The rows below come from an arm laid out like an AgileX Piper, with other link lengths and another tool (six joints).
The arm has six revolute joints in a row. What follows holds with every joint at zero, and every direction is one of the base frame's.
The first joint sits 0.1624 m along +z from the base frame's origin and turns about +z.
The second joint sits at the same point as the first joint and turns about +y.
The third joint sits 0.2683 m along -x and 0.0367 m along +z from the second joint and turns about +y.
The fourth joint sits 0.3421 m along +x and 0.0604 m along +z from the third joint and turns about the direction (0.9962, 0, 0.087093).
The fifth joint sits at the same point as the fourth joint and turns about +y.
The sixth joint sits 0.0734 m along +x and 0.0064 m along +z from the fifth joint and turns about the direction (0.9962, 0, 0.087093).
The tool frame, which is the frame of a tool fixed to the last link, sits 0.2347 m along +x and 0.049 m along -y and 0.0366 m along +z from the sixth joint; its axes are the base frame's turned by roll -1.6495, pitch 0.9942 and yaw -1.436 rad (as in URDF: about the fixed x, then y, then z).
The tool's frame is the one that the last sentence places.
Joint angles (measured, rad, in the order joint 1, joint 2, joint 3, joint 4, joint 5, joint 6), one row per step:
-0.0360 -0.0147 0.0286 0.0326 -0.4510 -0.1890
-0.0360 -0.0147 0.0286 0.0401 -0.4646 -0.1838
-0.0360 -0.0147 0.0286 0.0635 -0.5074 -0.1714
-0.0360 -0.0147 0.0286 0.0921 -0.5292 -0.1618
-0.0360 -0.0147 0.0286 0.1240 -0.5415 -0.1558
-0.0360 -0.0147 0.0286 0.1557 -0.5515 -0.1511
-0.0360 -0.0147 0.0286 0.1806 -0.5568 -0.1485
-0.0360 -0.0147 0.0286 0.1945 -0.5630 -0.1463
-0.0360 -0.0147 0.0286 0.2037 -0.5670 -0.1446
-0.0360 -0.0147 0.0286 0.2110 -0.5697 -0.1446
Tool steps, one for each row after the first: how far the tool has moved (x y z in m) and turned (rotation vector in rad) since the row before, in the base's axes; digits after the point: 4 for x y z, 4 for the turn. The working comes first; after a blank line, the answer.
Tool pose at each row, in the base's axes (x y z in m, rotation vector in rad; the steps are taken from these numbers as rounded here):
0.3287 -0.0621 0.4263 -0.5598 1.0985 -0.5809
0.3263 -0.0635 0.4292 -0.5464 1.0870 -0.5751
0.3186 -0.0679 0.4382 -0.5064 1.0507 -0.5609
0.3146 -0.0733 0.4414 -0.4703 1.0350 -0.5409
0.3122 -0.0791 0.4421 -0.4361 1.0287 -0.5199
0.3103 -0.0850 0.4420 -0.4033 1.0244 -0.4999
0.3093 -0.0895 0.4413 -0.3789 1.0233 -0.4845
0.3081 -0.0922 0.4415 -0.3638 1.0196 -0.4763
0.3073 -0.0940 0.4416 -0.3537 1.0172 -0.4707
0.3068 -0.0954 0.4416 -0.3465 1.0158 -0.4673

-0.0024 -0.0014 0.0029 0.0115 -0.0141 0.0027
-0.0077 -0.0044 0.0090 0.0325 -0.0443 0.0061
-0.0040 -0.0054 0.0032 0.0358 -0.0234 0.0057
-0.0024 -0.0058 0.0007 0.0364 -0.0138 0.0045
-0.0019 -0.0059 -0.0001 0.0352 -0.0115 0.0036
-0.0010 -0.0045 -0.0007 0.0268 -0.0064 0.0025
-0.0012 -0.0027 0.0002 0.0155 -0.0069 0.0012
-0.0008 -0.0018 0.0001 0.0104 -0.0045 0.0008
-0.0005 -0.0014 0.0000 0.0072 -0.0029 0.0000

